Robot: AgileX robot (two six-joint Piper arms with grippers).
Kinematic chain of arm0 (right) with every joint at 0, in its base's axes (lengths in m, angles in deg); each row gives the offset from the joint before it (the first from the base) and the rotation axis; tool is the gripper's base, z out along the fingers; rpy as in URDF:
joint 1: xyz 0 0 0.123 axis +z
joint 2: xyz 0 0 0 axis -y
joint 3: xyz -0.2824 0 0.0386 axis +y
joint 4: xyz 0.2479 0 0.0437 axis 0.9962 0 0.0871
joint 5: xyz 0 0 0 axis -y
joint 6: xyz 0.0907 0 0.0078 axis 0.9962 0 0.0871
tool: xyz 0 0 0 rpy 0 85 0
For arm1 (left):
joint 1: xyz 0 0 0.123 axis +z
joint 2: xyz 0 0 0 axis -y
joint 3: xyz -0.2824 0 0.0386 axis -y
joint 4: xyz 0.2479 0 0.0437 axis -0.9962 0 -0.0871
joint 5: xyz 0 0 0 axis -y
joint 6: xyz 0.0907 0 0.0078 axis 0.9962 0 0.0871
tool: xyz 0 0 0 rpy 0 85 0
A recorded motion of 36 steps. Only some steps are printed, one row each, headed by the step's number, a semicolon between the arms.
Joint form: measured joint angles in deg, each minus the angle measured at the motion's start. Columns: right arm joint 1, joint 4, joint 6, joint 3, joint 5, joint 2; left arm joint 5, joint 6, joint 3, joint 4, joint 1, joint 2.
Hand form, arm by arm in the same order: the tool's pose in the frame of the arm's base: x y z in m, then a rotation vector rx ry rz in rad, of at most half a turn. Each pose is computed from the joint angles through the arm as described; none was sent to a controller.
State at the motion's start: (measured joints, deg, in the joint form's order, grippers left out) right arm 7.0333 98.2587 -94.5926 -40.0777 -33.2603 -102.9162; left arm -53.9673 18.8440 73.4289 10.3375 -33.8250 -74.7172
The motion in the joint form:
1: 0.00 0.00 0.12 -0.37 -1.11 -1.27; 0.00 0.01 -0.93 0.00 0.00 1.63
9: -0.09 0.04 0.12 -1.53 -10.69 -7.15; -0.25 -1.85 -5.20 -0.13 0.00 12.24
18: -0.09 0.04 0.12 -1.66 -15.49 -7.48; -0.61 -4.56 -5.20 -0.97 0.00 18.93
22: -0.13 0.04 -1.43 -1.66 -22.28 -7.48; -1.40 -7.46 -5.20 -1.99 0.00 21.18
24: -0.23 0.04 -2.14 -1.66 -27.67 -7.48; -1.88 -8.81 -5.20 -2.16 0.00 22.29
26: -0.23 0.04 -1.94 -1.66 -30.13 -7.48; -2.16 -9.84 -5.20 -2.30 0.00 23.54
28: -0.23 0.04 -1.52 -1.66 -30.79 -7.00; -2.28 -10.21 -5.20 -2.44 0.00 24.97
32: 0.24 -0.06 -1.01 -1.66 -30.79 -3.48; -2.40 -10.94 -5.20 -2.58 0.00 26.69
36: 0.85 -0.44 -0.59 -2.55 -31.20 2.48; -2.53 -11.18 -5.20 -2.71 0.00 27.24
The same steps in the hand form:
1: 0.2923 0.0874 0.1240 -0.2815 2.4411 0.8311; 0.2103 -0.1568 0.3774 1.0270 2.2190 -0.3421
9: 0.2924 0.0987 0.1060 -0.3003 2.4412 1.0554; 0.1686 -0.1288 0.3980 0.9597 2.1352 -0.3670
18: 0.2906 0.1037 0.1099 -0.3217 2.3986 1.1595; 0.1411 -0.1091 0.4202 0.8812 2.0524 -0.3873
22: 0.2869 0.1096 0.1180 -0.3826 2.3142 1.2897; 0.1315 -0.1012 0.4257 0.8282 2.0506 -0.3972
24: 0.2840 0.1132 0.1248 -0.4172 2.2449 1.3932; 0.1263 -0.0975 0.4282 0.8033 2.0506 -0.4085
26: 0.2825 0.1149 0.1280 -0.4238 2.2163 1.4445; 0.1206 -0.0936 0.4313 0.7817 2.0422 -0.4184
28: 0.2820 0.1153 0.1314 -0.4238 2.2045 1.4582; 0.1142 -0.0890 0.4348 0.7694 2.0227 -0.4229
32: 0.2799 0.1175 0.1493 -0.4623 2.1567 1.4431; 0.1064 -0.0836 0.4388 0.7496 2.0011 -0.4319
36: 0.2768 0.1205 0.1828 -0.5437 2.0532 1.4123; 0.1039 -0.0817 0.4399 0.7440 1.9956 -0.4329

